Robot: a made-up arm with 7 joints.
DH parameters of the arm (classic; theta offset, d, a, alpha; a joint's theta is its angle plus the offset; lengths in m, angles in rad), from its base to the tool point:
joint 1: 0 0.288 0 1.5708
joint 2: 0 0.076 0 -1.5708
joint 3: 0 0.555 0.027 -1.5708
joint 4: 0 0.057 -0.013 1.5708
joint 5: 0 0.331 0 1.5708
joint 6: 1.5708 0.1 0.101 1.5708
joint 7: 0 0.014 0 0
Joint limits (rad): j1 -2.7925..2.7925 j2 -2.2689..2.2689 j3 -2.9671..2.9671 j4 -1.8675..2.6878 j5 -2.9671..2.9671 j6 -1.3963..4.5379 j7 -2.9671..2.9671
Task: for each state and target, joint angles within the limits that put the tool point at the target. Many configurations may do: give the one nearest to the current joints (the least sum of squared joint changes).
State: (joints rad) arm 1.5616 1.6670 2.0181 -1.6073 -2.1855 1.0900 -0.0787
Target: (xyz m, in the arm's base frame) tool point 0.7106 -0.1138 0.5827
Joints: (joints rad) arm 2.2535 1.2073 2.2254 -1.3351 -2.2520 0.9699 -0.0787
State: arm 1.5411 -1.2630 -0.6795 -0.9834 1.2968 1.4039 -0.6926
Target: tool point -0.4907 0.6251 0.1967
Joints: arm 2.0850 -1.9431 -0.9935 -1.1277 1.3295 1.4038 -0.6926
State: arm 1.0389 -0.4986 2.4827 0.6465 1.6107 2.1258 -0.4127
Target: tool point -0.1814 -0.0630 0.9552
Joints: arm 1.0749 -0.1543 2.5063 0.9654 1.6921 2.1700 -0.4127
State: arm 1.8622 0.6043 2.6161 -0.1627 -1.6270 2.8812 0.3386
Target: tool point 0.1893 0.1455 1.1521
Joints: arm 2.0654 -0.0570 2.7397 0.1180 -1.5479 2.0341 0.3386
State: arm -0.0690 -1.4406 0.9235 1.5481 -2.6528 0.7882 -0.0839
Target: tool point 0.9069 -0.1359 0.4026
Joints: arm -0.4321 -1.3761 0.9063 0.7935 -2.4474 0.5393 -0.0839
